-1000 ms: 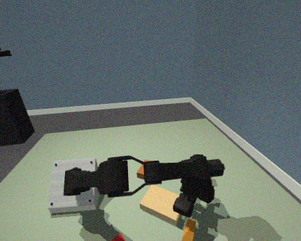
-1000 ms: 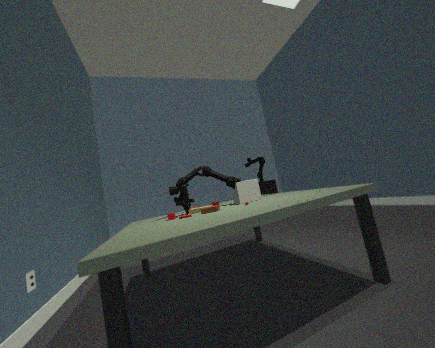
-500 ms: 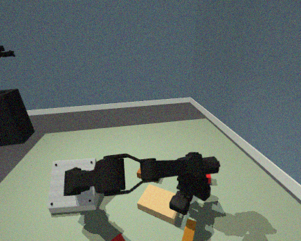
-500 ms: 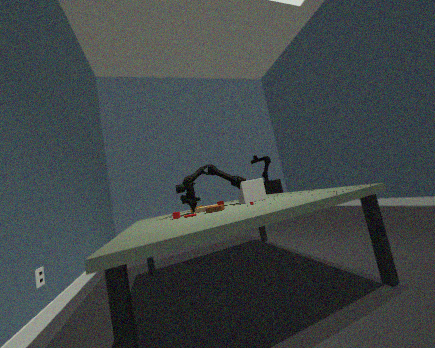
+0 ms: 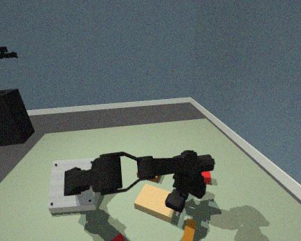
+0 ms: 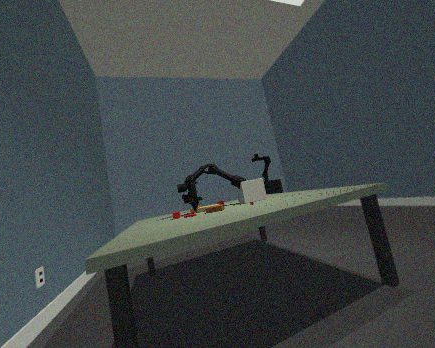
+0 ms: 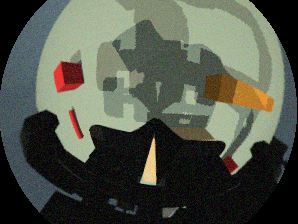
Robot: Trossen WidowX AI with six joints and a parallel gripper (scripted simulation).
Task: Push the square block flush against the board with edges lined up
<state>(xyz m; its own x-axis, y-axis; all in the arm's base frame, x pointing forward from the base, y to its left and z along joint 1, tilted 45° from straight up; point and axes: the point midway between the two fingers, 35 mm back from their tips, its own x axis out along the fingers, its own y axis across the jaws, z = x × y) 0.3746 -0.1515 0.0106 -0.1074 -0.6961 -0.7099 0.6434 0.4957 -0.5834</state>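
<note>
Right now my gripper tip is 9 cm past the tan block and 2 cm to the right of it. The rest, counted from my gripper tip: thin red strip 8 cm ahead, 19 cm to the left; orange board 6 cm behind, 18 cm to the right.
</note>
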